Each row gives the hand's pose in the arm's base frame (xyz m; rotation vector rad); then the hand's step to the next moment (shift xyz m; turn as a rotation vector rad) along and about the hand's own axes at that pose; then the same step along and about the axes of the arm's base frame.
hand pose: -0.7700 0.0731 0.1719 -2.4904 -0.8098 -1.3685
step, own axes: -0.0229 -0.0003 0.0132 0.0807 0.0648 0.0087
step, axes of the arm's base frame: -0.0004 -0.0029 -0.0263 0.0759 -0.0205 0.0679
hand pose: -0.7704 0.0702 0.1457 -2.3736 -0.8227 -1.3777
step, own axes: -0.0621 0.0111 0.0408 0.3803 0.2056 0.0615
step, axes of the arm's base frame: 0.0114 -0.0094 -0.0736 0.3124 -0.0064 0.3050
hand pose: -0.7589 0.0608 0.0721 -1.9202 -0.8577 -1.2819
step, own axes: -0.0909 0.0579 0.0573 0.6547 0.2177 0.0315
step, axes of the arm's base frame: 0.0482 -0.0003 -0.1121 0.3902 0.0053 0.5699
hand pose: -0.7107 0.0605 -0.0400 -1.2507 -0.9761 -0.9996
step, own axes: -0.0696 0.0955 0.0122 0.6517 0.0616 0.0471
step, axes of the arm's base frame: 0.0719 0.0212 -0.0922 0.2390 0.0128 0.6111
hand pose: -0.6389 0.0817 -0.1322 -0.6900 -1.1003 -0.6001
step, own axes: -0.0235 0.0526 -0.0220 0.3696 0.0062 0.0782
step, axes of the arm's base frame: 0.0436 0.0198 -0.0389 0.0842 0.0275 0.3673
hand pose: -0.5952 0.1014 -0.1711 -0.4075 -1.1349 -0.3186
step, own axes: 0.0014 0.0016 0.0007 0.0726 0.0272 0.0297
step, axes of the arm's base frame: 0.0007 0.0017 0.0013 0.0165 0.0351 0.0734
